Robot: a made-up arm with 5 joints.
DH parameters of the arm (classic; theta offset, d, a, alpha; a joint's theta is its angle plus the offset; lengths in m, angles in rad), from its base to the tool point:
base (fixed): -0.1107 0 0.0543 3.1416
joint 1: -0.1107 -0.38 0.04 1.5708
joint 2: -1.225 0 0.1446 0
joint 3: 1.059 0 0.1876 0
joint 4: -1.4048 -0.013 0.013 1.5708
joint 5: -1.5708 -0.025 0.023 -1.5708
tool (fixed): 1.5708 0.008 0 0
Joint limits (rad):
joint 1: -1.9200..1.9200
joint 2: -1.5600..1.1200
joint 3: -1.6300..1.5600
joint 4: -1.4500..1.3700
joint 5: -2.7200..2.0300
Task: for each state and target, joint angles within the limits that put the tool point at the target. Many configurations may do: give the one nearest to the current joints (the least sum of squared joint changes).
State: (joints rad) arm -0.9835 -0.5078 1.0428 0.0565 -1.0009
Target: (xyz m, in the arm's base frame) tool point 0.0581 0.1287 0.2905
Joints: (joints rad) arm -1.7665 0.2273 1.4044 0.0425 -1.1188
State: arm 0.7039 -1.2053 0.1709 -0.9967 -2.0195
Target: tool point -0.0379 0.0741 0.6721
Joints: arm 0.8000 -1.3004 -0.2588 -0.9951 -2.0252
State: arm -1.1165 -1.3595 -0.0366 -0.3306 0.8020
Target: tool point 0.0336 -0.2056 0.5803
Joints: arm -1.3615 -1.5600 -0.2165 -1.0124 0.8774
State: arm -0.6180 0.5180 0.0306 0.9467 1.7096
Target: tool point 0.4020 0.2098 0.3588
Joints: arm -0.5705 1.0496 -0.6825 0.8068 1.5129
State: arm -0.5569 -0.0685 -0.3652 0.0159 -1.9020
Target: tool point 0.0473 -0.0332 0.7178
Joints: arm -0.6801 -0.8335 -0.6231 0.0600 -1.7425
